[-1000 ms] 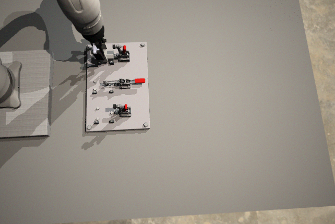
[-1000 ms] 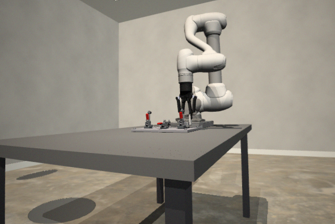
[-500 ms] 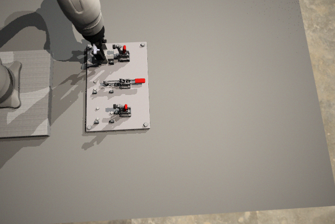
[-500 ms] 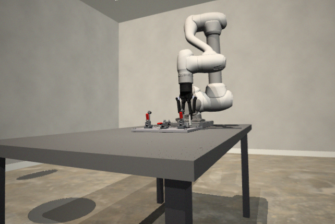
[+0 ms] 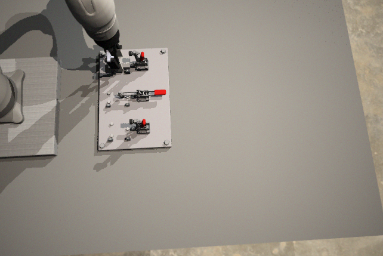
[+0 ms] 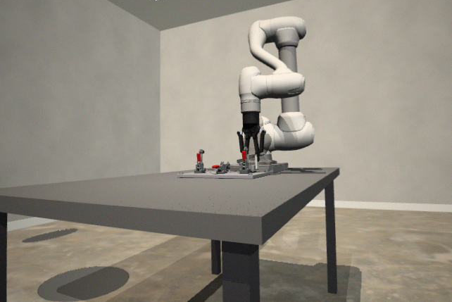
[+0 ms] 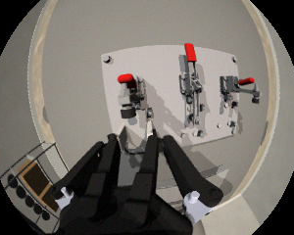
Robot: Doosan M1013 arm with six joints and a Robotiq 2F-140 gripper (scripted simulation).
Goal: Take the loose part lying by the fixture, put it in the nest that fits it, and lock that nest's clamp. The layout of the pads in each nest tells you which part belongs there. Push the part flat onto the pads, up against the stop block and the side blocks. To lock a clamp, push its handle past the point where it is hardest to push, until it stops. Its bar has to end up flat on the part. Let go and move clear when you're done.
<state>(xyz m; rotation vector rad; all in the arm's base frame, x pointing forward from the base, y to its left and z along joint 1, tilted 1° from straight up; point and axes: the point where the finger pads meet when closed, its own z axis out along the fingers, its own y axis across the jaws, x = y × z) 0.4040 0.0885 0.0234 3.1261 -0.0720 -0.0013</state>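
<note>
The light grey fixture plate is 120 mm to the right of my hand, 50 mm below it and 40 mm ahead of it. From my hand the other things lie so: toggle clamp (230 mm to the right, 60 mm ahead); flat grey part (30 mm below).
</note>
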